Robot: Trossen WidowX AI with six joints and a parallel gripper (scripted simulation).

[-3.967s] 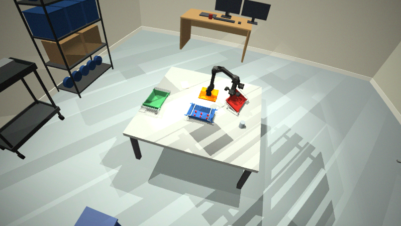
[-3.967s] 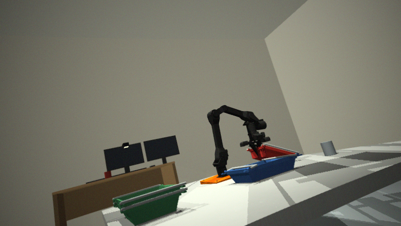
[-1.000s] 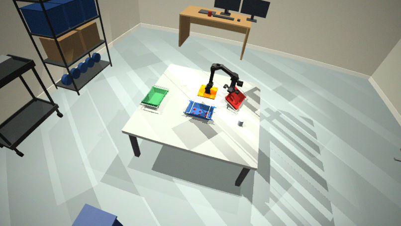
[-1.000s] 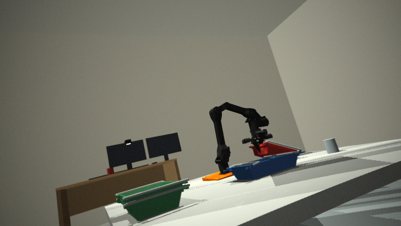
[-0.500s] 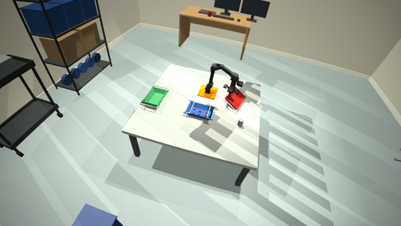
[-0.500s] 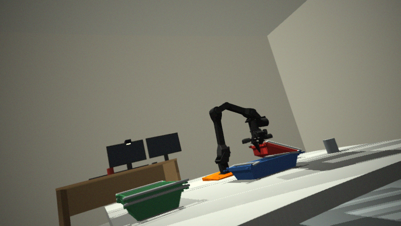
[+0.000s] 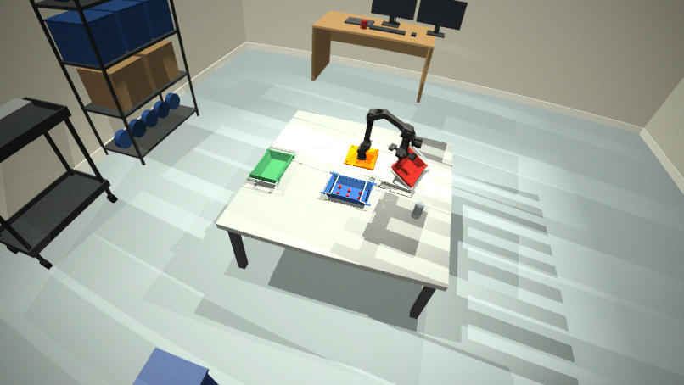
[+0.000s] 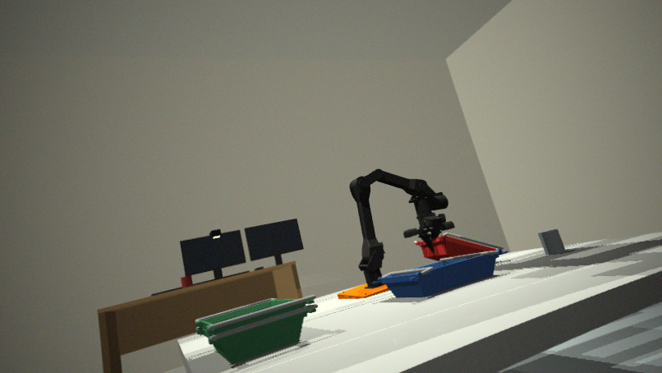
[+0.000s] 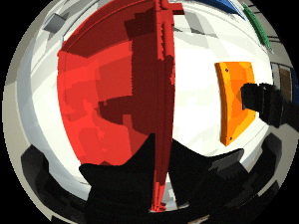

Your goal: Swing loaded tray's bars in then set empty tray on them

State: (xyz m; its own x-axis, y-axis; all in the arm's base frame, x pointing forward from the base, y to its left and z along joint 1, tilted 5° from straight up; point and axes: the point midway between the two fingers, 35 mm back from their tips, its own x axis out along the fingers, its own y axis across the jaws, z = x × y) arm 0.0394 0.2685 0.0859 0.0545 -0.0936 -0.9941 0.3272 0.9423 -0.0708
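Now: gripper tip 30 mm short of the red tray, 80 mm to the right of it and 10 mm above it. The rest, counted from my gripper tip: paper 150 mm behind, 590 mm to the right, 80 mm below; grey cup 350 mm ahead, 160 mm to the left, 50 mm below.
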